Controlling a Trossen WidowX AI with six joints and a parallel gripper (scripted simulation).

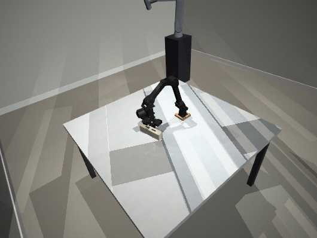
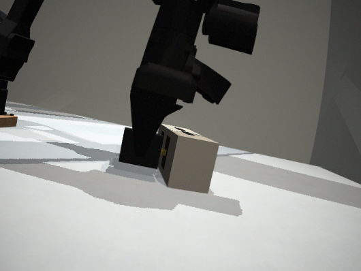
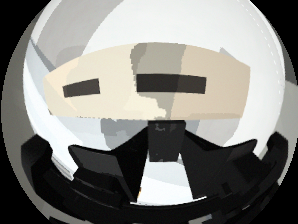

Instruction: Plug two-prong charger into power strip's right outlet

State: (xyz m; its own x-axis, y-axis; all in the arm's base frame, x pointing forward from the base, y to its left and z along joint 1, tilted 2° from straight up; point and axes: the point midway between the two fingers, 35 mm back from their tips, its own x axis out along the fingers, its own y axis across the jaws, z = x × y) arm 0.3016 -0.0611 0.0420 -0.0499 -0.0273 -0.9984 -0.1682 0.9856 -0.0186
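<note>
My gripper tip is 20 mm short of the charger and 10 mm below it.
</note>
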